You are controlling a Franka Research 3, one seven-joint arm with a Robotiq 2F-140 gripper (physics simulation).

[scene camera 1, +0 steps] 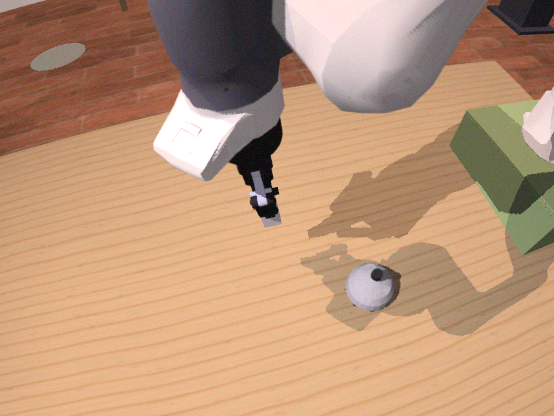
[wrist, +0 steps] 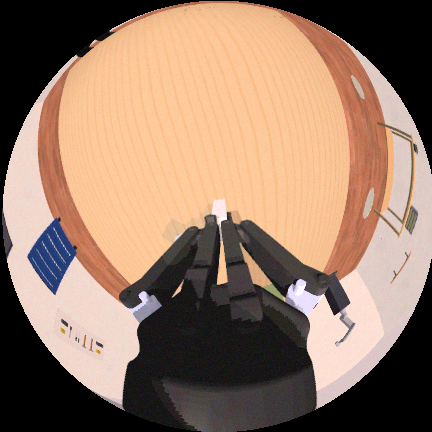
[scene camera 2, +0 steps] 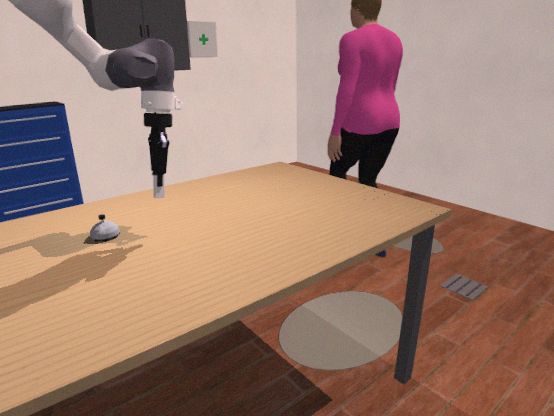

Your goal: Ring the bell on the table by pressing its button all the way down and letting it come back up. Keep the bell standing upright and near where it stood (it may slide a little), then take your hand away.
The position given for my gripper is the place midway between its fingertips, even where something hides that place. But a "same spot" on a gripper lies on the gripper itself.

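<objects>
You can see my gripper in the wrist view and in scene camera 1, and it's there in scene camera 2 (159,197) too. There's a spot on my gripper (scene camera 1: 263,200) that is the same spot as (wrist: 130,311).
</objects>
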